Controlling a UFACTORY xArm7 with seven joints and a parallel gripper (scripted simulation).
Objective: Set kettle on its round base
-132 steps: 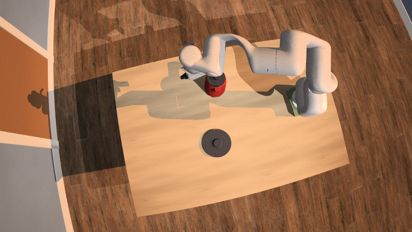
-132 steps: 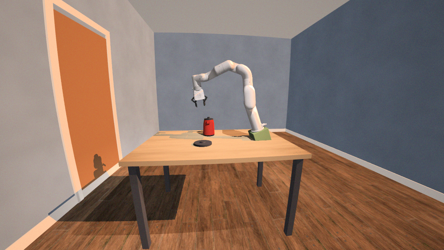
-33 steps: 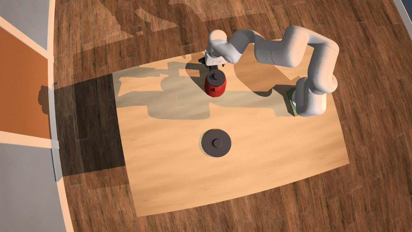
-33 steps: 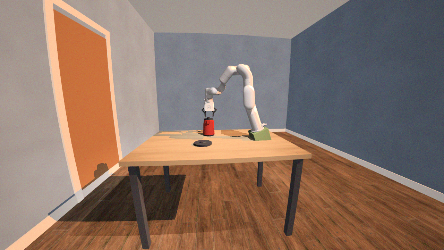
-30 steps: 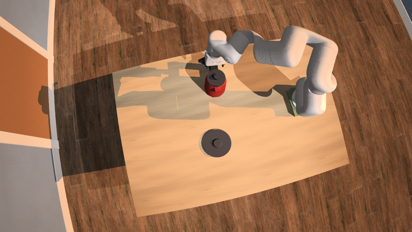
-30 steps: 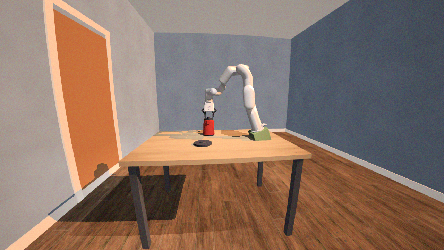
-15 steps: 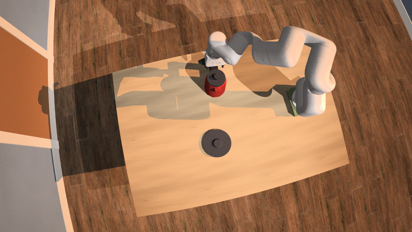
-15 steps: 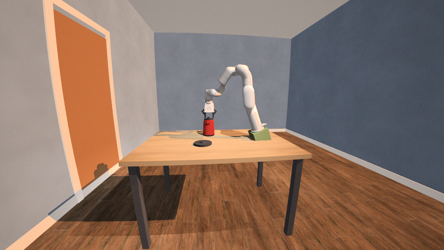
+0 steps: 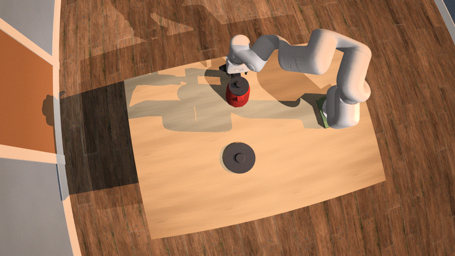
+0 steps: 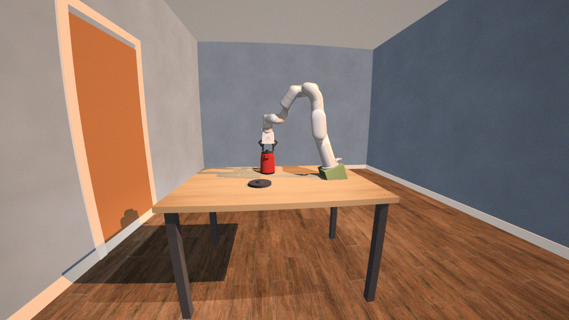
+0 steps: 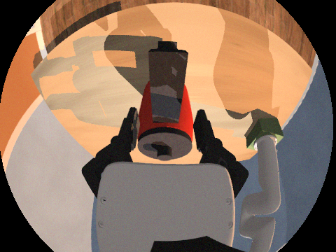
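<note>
Now: the red kettle 8 cm below my hand and 3 cm to the left of it. Round my hand: dark round base: 37 cm to the left, 16 cm below.
</note>
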